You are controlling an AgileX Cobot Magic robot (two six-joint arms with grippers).
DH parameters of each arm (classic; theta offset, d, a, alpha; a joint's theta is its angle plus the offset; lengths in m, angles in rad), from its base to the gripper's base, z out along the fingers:
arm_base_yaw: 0 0.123 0 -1.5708
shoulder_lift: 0.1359 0 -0.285 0
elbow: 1.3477 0 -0.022 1.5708
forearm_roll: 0 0.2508 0 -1.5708
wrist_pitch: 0 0 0.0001 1.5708
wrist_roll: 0 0.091 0 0
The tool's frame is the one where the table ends.
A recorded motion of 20 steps. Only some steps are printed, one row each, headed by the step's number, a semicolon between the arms.
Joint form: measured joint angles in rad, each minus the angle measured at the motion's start. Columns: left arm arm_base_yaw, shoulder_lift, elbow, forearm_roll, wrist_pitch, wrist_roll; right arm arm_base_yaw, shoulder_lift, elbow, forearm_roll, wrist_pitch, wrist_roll.
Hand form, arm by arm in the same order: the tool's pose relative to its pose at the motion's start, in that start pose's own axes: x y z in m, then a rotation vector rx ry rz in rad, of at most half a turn. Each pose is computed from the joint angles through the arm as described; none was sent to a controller.
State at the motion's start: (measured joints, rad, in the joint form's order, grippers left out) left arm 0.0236 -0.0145 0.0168 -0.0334 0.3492 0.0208; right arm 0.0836 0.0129 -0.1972 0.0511 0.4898 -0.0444
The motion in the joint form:
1: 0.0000 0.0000 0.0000 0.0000 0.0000 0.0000; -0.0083 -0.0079 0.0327 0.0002 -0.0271 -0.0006
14: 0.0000 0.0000 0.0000 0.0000 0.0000 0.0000; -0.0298 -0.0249 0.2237 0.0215 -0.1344 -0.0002
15: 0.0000 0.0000 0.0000 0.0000 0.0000 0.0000; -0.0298 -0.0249 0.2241 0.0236 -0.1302 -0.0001
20: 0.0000 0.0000 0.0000 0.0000 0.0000 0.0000; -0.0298 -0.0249 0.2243 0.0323 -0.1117 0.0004
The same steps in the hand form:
1: 0.0000 0.0000 0.0000 0.0000 0.0000 0.0000; 0.0073 -0.0006 0.0035 0.0092 -0.0023 0.0019
14: 0.0000 0.0000 0.0000 0.0000 0.0000 0.0000; 0.0573 -0.0021 0.0233 0.0284 0.0635 0.0317
15: 0.0000 0.0000 0.0000 0.0000 0.0000 0.0000; 0.0578 -0.0020 0.0234 0.0275 0.0681 0.0339
20: 0.0000 0.0000 0.0000 0.0000 0.0000 0.0000; 0.0595 -0.0016 0.0232 0.0236 0.0864 0.0429

